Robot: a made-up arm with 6 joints.
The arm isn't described. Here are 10 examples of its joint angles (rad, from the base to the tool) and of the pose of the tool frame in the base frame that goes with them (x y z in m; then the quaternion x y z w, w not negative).
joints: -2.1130 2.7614 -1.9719 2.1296 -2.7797 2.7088
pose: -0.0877 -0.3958 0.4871 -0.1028 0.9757 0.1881 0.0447
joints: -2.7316 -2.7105 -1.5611 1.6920 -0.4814 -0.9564
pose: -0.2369 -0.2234 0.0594 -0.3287 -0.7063 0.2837 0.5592
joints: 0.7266 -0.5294 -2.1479 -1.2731 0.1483 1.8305
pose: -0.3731 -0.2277 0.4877 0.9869 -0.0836 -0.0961 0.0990
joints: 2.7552 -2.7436 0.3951 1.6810 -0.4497 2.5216
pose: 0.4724 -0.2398 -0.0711 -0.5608 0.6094 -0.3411 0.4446
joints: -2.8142 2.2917 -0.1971 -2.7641 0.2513 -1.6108
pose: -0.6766 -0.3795 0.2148 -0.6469 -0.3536 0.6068 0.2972
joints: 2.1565 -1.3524 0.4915 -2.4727 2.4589 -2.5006
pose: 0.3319 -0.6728 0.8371 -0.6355 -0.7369 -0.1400 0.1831
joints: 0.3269 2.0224 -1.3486 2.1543 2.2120 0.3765
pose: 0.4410 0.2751 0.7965 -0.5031 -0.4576 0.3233 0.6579
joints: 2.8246 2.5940 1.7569 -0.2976 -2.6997 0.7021
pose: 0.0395 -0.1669 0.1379 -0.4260 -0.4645 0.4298 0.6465
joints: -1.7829 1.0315 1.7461 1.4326 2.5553 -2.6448
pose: 0.0766 -0.4501 0.5412 -0.2948 -0.1313 -0.8796 0.3495
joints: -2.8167 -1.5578 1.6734 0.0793 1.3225 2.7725
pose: 0.3099 -0.0040 1.0691 0.6695 0.0360 -0.7398 0.0568
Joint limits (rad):
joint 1: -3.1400..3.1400
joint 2: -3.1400..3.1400
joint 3: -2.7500..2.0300
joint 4: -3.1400..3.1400
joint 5: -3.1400..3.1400
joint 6: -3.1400..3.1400
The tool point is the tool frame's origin. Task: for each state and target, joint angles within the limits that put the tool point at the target. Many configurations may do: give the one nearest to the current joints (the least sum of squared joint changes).
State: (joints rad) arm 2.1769 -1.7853 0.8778 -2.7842 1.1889 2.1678
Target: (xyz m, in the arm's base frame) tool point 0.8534 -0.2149 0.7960
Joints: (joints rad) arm 3.0128 -1.6285 0.6843 -2.7425 1.0886 2.1586
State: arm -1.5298 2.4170 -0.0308 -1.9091 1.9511 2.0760
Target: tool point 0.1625 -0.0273 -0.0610
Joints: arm -0.4361 2.9072 0.3328 -2.1309 2.8762 2.1346
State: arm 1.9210 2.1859 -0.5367 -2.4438 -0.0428 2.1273
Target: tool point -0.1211 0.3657 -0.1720
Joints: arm 1.6157 2.7599 -0.0888 -2.4582 0.0683 2.1215
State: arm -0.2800 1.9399 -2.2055 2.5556 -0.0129 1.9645
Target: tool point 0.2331 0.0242 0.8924
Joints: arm -0.1739 2.3098 -2.4880 2.5624 0.0085 1.9606
